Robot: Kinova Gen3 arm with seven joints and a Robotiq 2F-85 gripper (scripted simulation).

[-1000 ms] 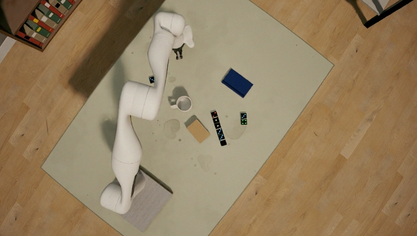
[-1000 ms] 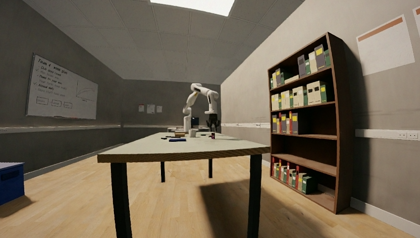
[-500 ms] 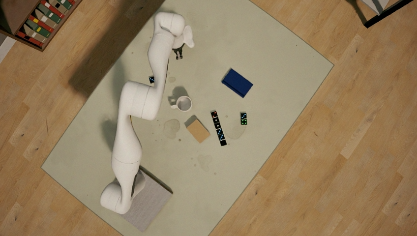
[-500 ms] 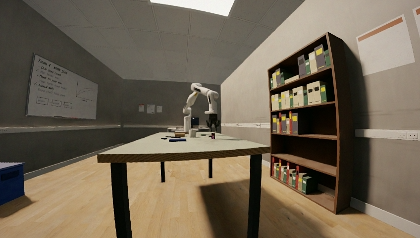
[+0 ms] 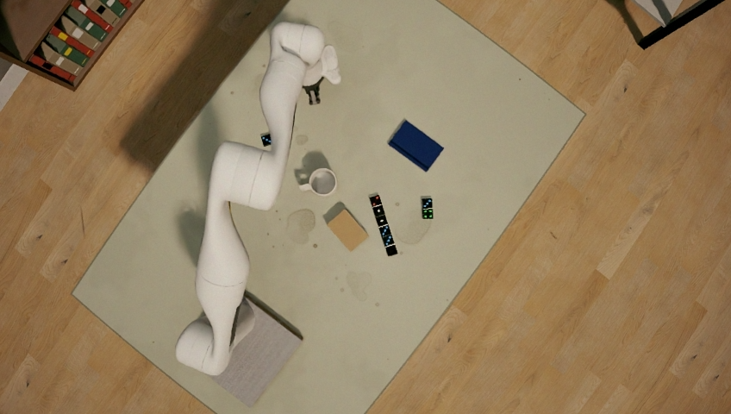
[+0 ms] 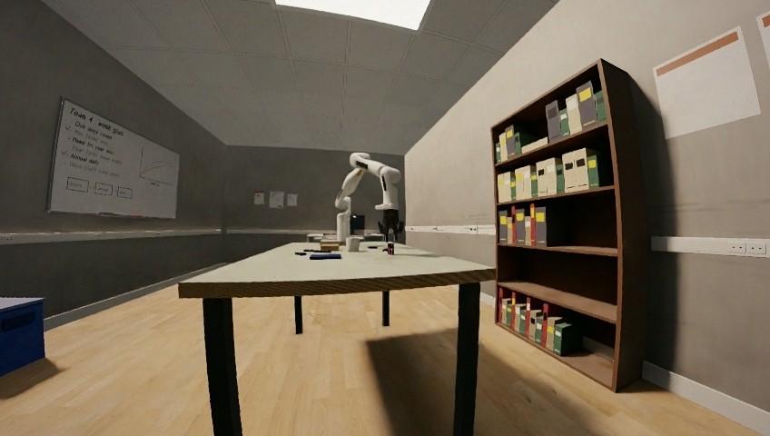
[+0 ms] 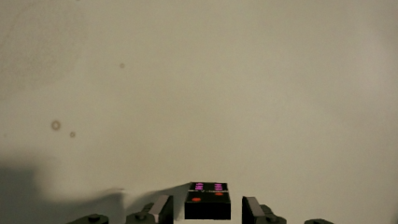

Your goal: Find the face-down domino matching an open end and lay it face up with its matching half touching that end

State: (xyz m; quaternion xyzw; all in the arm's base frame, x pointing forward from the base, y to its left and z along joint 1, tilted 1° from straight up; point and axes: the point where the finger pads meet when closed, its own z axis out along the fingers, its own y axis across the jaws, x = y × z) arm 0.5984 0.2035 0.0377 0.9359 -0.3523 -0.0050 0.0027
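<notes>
Now: hand 5 cm above the domino. Round my hand: white mug: 18 cm behind, 17 cm to the right, 4 cm below; then tan block: 24 cm behind, 29 cm to the right, 6 cm below.
</notes>
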